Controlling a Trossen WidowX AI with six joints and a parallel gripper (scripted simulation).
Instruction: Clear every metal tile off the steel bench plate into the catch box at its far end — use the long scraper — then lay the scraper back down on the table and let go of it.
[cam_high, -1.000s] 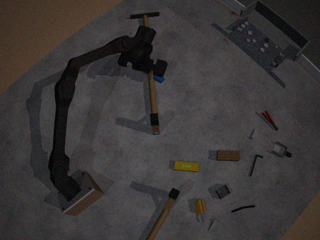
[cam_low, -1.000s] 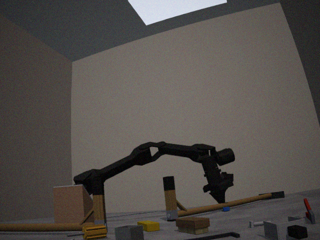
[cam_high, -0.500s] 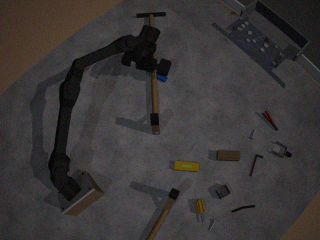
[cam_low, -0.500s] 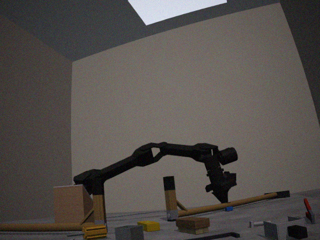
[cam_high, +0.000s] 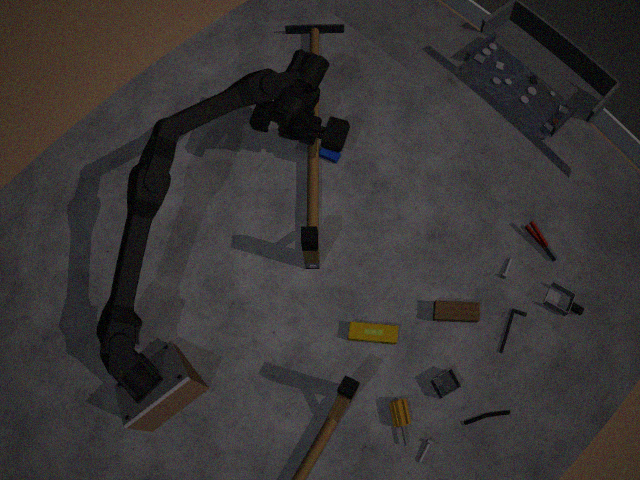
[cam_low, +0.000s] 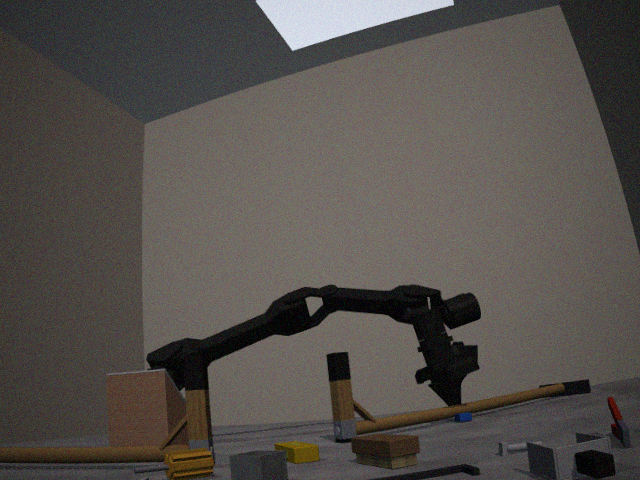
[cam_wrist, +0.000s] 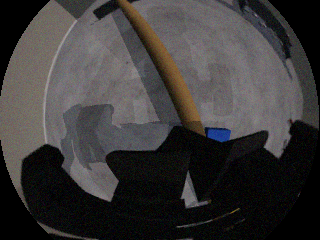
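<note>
The long scraper is 30 mm ahead of my gripper tip and 50 mm above it. Also, from my gripper tip: grey box (210 mm behind, 530 mm to the right); yellow block (230 mm behind, 360 mm to the right); hex key (30 mm behind, 560 mm to the right, 10 mm below).
</note>
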